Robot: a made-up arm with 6 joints.
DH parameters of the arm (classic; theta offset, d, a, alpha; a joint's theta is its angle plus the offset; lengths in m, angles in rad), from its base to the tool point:
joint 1: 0 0.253 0 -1.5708
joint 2: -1.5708 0 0.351 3.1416
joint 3: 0 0 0 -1.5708
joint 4: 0 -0.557 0 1.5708
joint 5: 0 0.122 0 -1.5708
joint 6: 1.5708 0 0 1.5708
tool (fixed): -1.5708 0 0 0
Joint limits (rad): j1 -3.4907..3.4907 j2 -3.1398..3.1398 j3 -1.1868..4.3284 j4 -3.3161..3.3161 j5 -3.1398..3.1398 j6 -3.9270..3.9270
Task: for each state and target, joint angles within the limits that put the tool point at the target. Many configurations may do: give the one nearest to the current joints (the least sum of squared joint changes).
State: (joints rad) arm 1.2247 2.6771 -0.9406 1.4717 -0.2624 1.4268
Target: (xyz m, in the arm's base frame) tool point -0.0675 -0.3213 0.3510
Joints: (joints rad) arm 1.2992 3.0724 -1.1868 1.3964 -0.2624 1.4268
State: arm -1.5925 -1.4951 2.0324 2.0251 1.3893 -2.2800
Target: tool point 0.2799 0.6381 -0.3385
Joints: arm -1.9039 -2.1286 1.6173 2.0468 1.3893 -2.2800
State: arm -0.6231 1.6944 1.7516 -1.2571 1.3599 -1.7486
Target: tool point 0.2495 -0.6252 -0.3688
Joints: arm -1.1252 2.1963 1.5760 -1.1993 1.3599 -1.7486
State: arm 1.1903 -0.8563 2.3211 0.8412 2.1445 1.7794
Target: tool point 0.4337 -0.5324 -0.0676
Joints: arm 2.1277 -1.2218 2.6647 0.7797 2.1445 1.7794
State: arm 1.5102 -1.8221 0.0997 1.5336 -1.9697 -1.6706
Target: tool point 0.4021 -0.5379 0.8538
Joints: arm 2.1906 -1.1080 0.9263 1.4490 -1.9697 -1.6706
